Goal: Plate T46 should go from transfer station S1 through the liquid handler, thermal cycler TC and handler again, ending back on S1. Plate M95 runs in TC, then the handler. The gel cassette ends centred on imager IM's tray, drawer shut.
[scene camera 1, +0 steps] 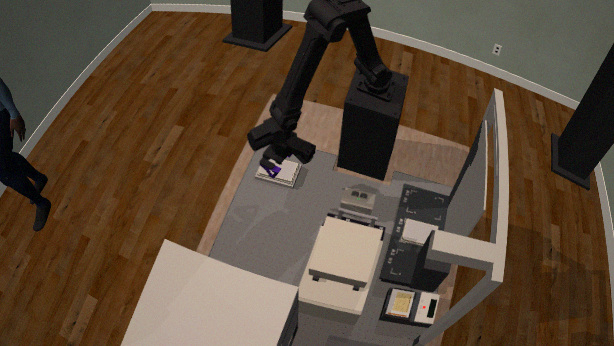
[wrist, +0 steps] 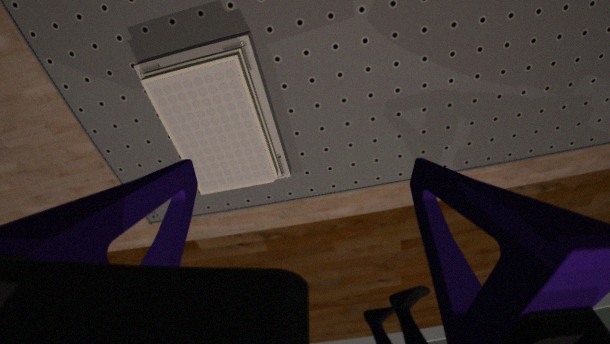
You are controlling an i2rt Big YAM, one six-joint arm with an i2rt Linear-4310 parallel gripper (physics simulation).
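Pixels of known places: gripper, fingertip midpoint: [scene camera 1: 280, 166] [wrist: 303, 171]; arm's base, origin of the base link: [scene camera 1: 376, 86].
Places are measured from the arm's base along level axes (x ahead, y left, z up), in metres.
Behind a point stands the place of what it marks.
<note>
A white well plate [scene camera 1: 287, 170] @[x 0.226, y -0.214, z -0.323 m] [wrist: 212, 120] @[x 0.231, y -0.234, z -0.323 m] lies flat on a low light station [wrist: 265, 107] @[x 0.275, y -0.233, z -0.339 m] at the far left of the grey bench; I cannot read a label. My gripper [scene camera 1: 271, 170] @[x 0.308, y -0.196, z -0.197 m] [wrist: 303, 171] @[x 0.308, y -0.196, z -0.197 m] is open and empty, above this plate; in the wrist view the plate lies toward the left finger, partly beyond its tip. A second white plate [scene camera 1: 418, 230] @[x 0.278, y 0.304, z -0.284 m] lies on the middle of the dark marked deck [scene camera 1: 425, 201] @[x 0.143, y 0.292, z -0.300 m]. A yellow gel cassette [scene camera 1: 401, 303] @[x 0.549, y 0.353, z -0.303 m] lies on a small dark unit with a display. A cream instrument [scene camera 1: 347, 245] @[x 0.501, y 0.114, z -0.145 m] has its lid down.
A small grey device [scene camera 1: 358, 198] @[x 0.251, y 0.062, z -0.281 m] stands behind the cream instrument. A large white box [scene camera 1: 210, 300] @[x 0.879, y -0.076, z 0.046 m] stands at the front left. An upright white frame [scene camera 1: 501, 200] @[x 0.475, y 0.444, z 0.260 m] rises along the right side. The black arm pedestal [scene camera 1: 369, 135] @[x 0.089, y 0.022, z -0.149 m] stands behind the bench. A person's legs [scene camera 1: 25, 175] show at the left.
</note>
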